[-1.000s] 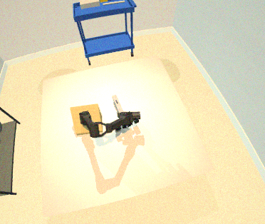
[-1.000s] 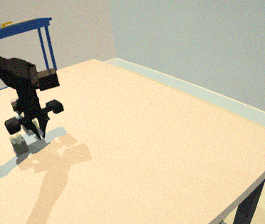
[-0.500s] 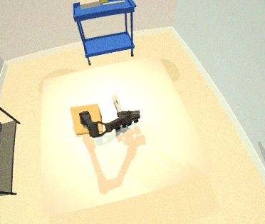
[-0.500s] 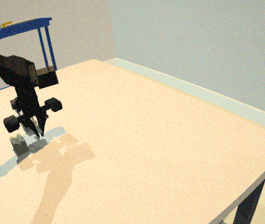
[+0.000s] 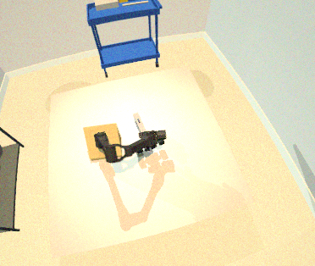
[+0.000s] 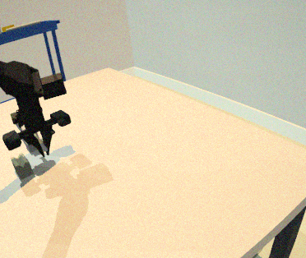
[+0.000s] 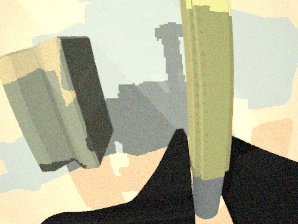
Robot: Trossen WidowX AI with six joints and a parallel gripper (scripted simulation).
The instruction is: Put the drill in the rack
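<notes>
Right now the drill is 40 mm to the left of my gripper tip, 40 mm above it and 10 mm behind it. Round my gripper tip: grey block fixture: 190 mm to the left, 30 mm behind, 20 mm above; then grey block: 80 mm behind, 10 mm to the left, 10 mm below; then dark key: 220 mm to the left, 40 mm behind, 20 mm above.
</notes>
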